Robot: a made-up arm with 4 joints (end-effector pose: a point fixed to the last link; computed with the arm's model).
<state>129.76 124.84 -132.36 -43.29</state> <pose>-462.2 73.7 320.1 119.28 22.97 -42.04</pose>
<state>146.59 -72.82 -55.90 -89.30</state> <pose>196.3 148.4 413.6 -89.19 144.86 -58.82</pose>
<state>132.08 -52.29 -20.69 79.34</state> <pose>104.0 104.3 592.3 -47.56 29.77 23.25</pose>
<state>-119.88 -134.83 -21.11 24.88</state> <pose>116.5 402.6 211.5 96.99 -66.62 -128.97</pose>
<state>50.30 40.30 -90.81 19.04</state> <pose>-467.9 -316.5 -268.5 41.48 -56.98 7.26</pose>
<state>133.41 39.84 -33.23 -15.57</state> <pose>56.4 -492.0 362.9 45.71 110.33 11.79</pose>
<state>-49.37 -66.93 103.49 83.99</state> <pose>-319.4 -210.0 2.4 38.24 -26.36 -55.77</pose>
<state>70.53 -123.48 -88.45 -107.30</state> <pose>-340.7 211.9 91.9 -57.35 49.74 -118.42</pose>
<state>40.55 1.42 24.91 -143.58</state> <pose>-141.6 -273.3 144.1 1.74 -150.95 -0.85</pose>
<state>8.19 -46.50 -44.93 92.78</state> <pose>-461.0 -22.3 -309.9 -54.91 -120.92 -16.84</pose>
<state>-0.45 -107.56 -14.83 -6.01</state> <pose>-152.8 405.8 -13.3 -7.86 -6.37 -107.36</pose>
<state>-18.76 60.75 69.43 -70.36</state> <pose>113.8 -56.2 232.8 -71.20 107.62 13.49</pose>
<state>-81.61 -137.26 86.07 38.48</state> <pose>-302.0 57.0 -173.2 124.94 -15.83 -59.33</pose>
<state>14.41 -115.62 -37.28 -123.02</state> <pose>-208.2 216.6 -33.2 73.52 60.87 -102.44</pose>
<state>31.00 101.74 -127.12 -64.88</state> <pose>-130.0 -63.8 -437.3 74.65 -22.50 70.54</pose>
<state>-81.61 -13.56 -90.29 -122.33</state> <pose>254.3 -230.8 -260.5 11.71 -49.33 -7.66</pose>
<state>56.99 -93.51 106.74 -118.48</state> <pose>-212.8 -217.1 269.6 -98.97 -58.76 10.20</pose>
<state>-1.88 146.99 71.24 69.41</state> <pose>125.9 56.4 283.3 -4.76 -0.02 146.91</pose>
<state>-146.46 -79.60 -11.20 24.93</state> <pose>364.0 333.8 -62.7 -93.54 136.75 65.10</pose>
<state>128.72 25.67 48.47 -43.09</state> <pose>178.4 -262.7 -77.2 -10.58 -136.80 -31.47</pose>
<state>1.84 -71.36 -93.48 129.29</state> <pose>-275.5 -177.2 -369.3 82.73 116.68 -33.94</pose>
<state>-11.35 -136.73 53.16 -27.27</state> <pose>-246.1 115.1 248.3 101.32 31.73 -98.22</pose>
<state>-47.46 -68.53 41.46 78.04</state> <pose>-336.6 137.2 -160.9 7.05 -73.06 -74.02</pose>
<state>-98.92 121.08 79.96 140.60</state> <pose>-105.0 -32.4 188.9 -48.71 -82.59 140.36</pose>
